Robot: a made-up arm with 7 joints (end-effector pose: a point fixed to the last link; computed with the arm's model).
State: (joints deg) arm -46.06 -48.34 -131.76 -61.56 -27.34 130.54 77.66
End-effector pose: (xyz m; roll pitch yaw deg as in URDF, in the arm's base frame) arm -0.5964 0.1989 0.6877 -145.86 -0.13 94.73
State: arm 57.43 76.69 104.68 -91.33 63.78 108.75 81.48
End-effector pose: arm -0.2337 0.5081 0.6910 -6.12 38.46 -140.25
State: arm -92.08 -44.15 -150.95 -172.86 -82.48 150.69 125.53
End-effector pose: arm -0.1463 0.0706 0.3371 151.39 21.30 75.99
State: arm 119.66 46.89 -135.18 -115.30 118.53 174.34 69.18
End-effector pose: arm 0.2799 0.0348 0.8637 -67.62 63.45 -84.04
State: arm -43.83 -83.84 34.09 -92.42 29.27 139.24 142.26
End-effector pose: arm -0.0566 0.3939 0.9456 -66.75 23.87 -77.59
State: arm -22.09 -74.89 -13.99 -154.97 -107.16 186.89 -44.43
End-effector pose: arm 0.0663 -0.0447 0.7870 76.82 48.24 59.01
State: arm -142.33 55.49 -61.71 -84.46 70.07 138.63 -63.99
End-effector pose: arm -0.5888 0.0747 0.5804 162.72 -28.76 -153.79
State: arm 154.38 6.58 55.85 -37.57 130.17 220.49 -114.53
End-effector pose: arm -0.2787 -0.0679 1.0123 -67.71 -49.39 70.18
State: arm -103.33 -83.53 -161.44 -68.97 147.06 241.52 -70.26
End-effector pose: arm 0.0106 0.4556 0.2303 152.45 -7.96 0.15
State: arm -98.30 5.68 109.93 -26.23 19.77 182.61 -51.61
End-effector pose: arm 0.1232 -0.0526 1.1237 6.45 -21.78 159.48
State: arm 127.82 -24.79 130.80 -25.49 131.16 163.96 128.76
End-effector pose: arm 0.0638 -0.3904 1.0023 29.87 33.36 -10.34
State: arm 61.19 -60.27 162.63 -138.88 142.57 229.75 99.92
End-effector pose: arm -0.2049 -0.1321 0.2915 -107.33 10.89 -5.24
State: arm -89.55 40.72 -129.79 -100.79 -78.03 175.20 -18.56
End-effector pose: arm -0.3742 -0.0066 0.8823 69.03 34.75 -145.03
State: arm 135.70 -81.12 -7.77 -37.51 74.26 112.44 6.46
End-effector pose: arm 0.4458 -0.3555 0.8657 44.55 -37.64 -8.06
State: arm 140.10 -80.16 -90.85 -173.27 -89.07 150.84 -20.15
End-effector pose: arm 0.0689 0.2177 0.5419 157.74 -47.12 162.84
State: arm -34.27 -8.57 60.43 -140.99 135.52 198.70 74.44
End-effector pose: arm 0.2954 0.1118 0.5826 -178.87 35.86 173.25
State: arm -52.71 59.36 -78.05 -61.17 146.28 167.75 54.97
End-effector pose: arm -0.0532 -0.5616 0.6980 -82.26 52.25 176.34
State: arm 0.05 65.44 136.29 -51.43 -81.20 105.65 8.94
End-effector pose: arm 0.4013 0.2327 0.9848 -139.76 -60.40 31.41
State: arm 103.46 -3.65 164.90 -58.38 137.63 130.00 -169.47
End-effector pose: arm -0.0285 -0.4211 0.9842 36.51 -9.26 71.08
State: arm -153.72 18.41 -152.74 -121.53 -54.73 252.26 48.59
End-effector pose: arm 0.1423 0.2756 0.7942 40.77 -63.77 -109.17
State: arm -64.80 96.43 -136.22 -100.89 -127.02 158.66 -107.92
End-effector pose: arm -0.1934 -0.3892 0.7763 -8.25 -27.06 59.95
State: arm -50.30 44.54 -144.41 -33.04 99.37 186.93 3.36
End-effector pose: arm 0.0940 -0.2448 1.0654 0.24 -17.78 80.70
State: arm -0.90 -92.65 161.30 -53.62 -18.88 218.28 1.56
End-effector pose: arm -0.5177 0.0804 0.2277 129.88 -54.03 -118.85
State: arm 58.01 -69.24 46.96 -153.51 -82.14 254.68 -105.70
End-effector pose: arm -0.1769 0.1295 0.7007 -149.17 48.82 8.11
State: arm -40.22 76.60 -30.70 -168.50 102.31 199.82 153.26
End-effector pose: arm -0.0916 -0.1265 0.3478 -99.31 21.91 66.67
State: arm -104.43 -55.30 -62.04 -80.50 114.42 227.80 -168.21
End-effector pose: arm -0.2790 0.2994 0.8378 -172.80 -70.95 158.46
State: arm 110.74 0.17 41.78 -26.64 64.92 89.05 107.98
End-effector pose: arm -0.1852 0.0968 1.1521 -105.81 41.56 119.61
